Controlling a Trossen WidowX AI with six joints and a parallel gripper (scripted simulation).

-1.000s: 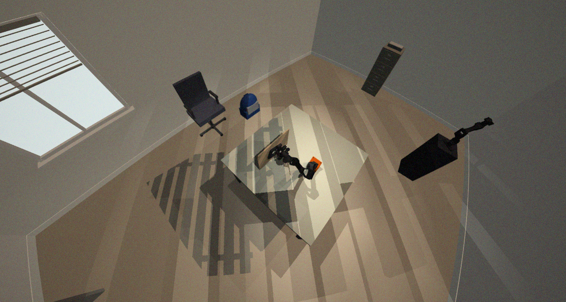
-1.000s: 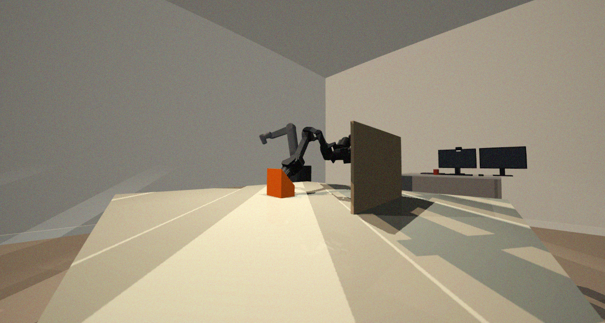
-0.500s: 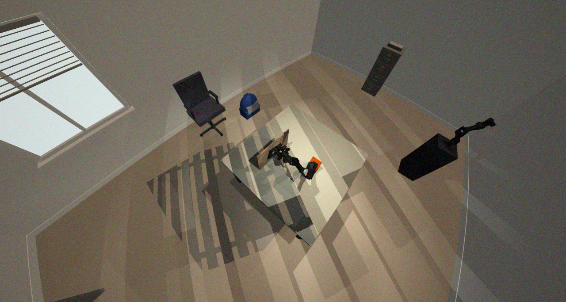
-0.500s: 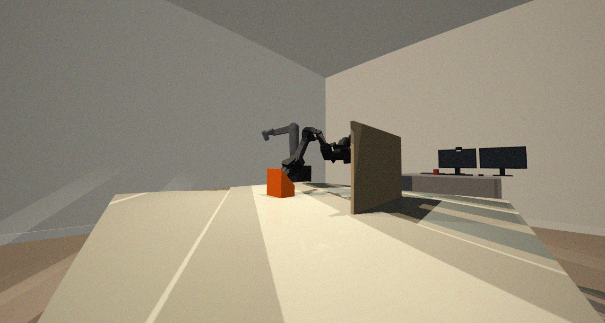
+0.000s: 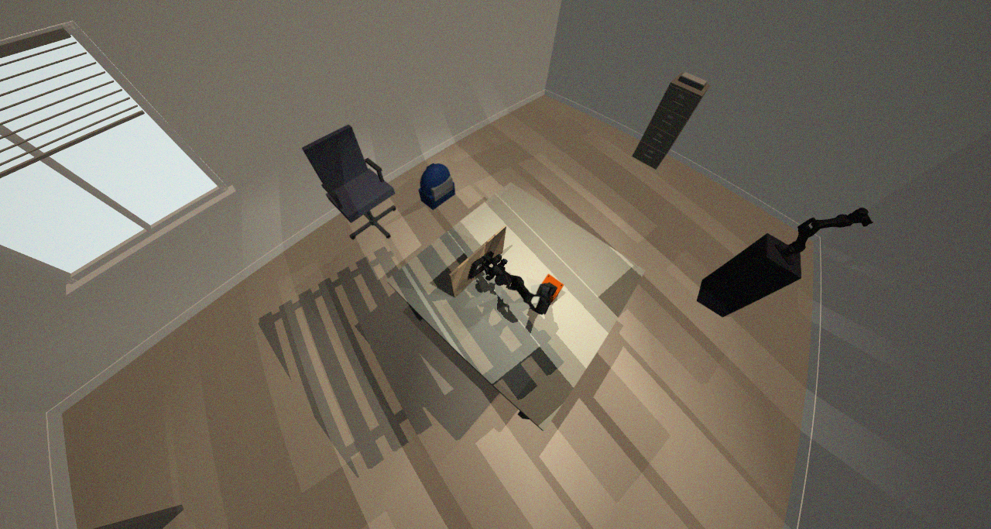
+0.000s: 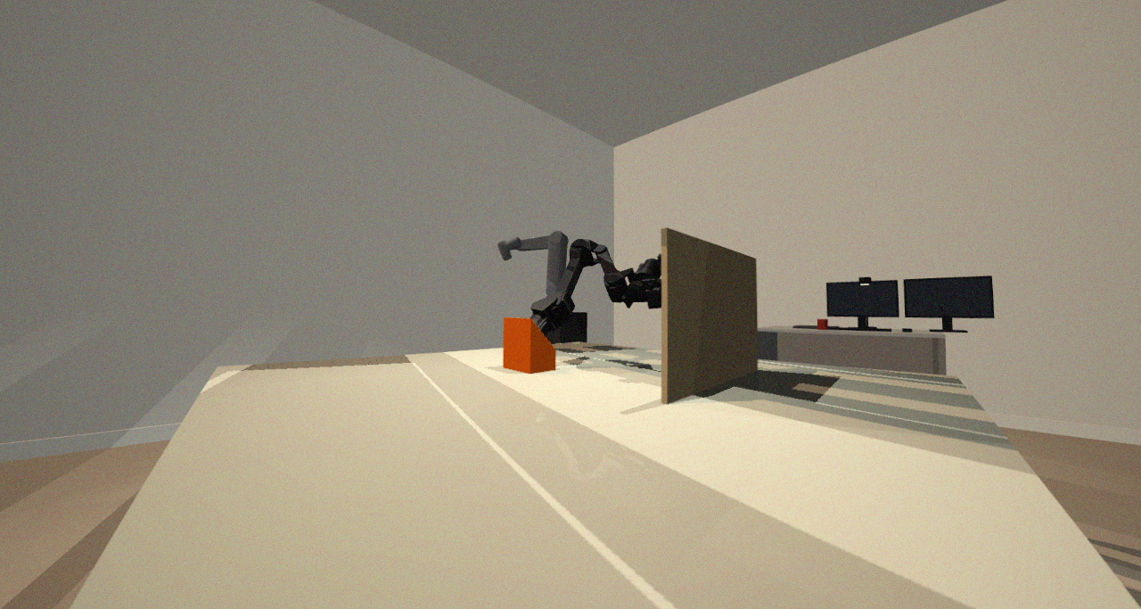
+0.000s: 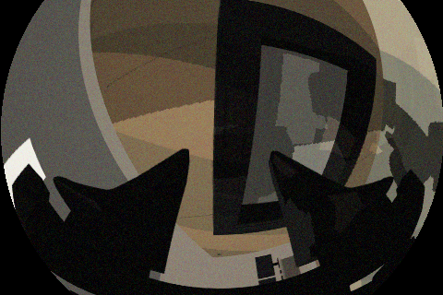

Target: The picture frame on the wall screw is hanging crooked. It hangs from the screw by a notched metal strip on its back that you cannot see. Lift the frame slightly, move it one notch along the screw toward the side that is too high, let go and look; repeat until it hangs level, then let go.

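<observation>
The black picture frame lies 1 cm ahead of my gripper tip, 1 cm to the left of it and 5 cm below it. Round my gripper tip: brown wall board 2 cm ahead, 6 cm below.
</observation>
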